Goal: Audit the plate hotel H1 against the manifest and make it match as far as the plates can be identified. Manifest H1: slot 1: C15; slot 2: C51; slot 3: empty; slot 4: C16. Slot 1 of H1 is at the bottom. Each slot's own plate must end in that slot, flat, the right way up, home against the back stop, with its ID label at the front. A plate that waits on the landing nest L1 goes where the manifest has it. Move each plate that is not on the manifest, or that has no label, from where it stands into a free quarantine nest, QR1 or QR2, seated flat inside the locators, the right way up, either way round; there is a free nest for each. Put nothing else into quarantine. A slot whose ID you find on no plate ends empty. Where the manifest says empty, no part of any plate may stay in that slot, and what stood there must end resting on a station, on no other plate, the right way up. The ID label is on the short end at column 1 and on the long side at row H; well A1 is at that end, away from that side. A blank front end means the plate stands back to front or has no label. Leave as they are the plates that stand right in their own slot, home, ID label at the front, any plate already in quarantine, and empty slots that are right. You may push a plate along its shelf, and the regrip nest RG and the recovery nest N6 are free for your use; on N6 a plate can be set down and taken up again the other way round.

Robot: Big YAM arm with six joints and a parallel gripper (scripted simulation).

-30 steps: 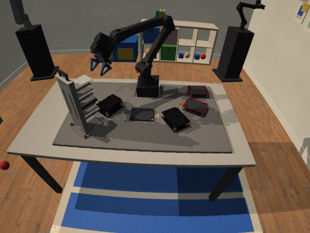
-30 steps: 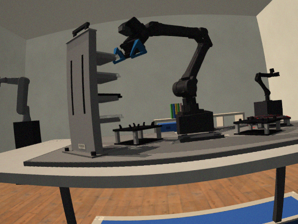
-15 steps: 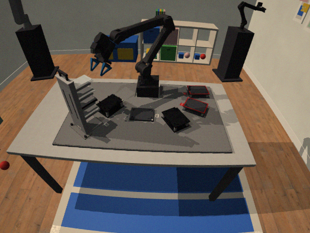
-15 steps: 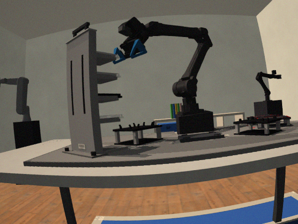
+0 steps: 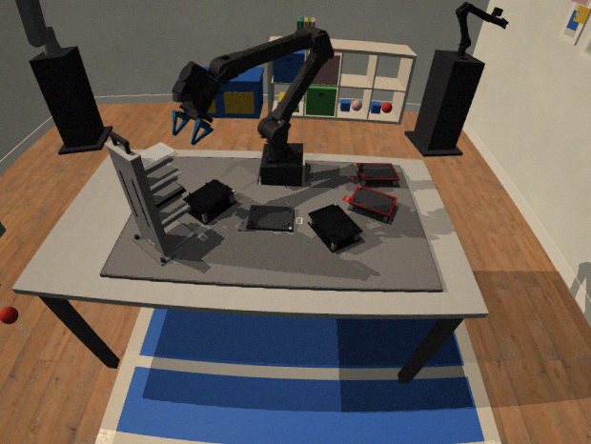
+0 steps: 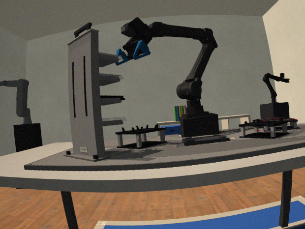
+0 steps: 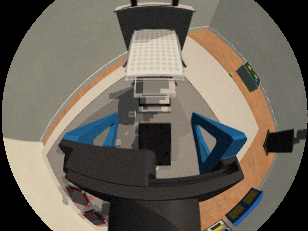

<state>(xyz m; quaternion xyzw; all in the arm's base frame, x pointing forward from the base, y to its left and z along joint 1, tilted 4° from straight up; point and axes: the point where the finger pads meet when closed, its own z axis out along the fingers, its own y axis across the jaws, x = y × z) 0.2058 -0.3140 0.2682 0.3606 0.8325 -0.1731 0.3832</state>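
Right now the dark plate is 8 cm ahead of my hand, 9 cm to the right of it and 15 cm below it. Round my hand: plate hotel H1: 14 cm ahead, 15 cm to the right, 14 cm below.
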